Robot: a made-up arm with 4 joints.
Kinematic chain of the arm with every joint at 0, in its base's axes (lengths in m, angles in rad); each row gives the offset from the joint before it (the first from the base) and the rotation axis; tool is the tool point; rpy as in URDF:
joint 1: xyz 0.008 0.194 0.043 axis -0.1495 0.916 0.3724
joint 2: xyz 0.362 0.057 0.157 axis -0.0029 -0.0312 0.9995
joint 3: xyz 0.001 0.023 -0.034 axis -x
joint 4: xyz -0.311 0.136 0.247 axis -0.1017 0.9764 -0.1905
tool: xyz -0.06 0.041 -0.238 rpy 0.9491 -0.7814 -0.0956
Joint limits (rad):
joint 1: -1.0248..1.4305
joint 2: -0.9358..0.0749
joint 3: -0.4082..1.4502
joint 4: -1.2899..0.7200
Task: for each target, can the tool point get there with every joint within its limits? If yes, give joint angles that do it. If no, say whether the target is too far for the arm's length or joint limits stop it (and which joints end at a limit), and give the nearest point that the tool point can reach.
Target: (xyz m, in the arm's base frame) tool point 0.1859 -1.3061 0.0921
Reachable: no: too far | nearest point 0.1467 0.2379 0.1200 | short by 1.545 m
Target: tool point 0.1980 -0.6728 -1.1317
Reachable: no: too far | nearest point -0.0116 0.5005 -0.3480 | short by 1.426 m
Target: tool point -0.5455 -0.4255 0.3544
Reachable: no: joint limits stop it (at a limit: joint 2, joint 3) | nearest point -0.1341 0.2715 0.1859 | short by 0.827 m
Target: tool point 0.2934 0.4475 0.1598
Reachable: yes | joints -0.4655 -0.5619 0.9622 -0.6788
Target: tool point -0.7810 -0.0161 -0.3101
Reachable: no: joint limits stop it (at a limit: joint 1, joint 2, joint 3, joint 4) | nearest point -0.1324 0.3980 -0.1707 | short by 0.782 m
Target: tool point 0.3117 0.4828 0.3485
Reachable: yes | joints -0.6808 -0.8586 0.3922 -0.4376
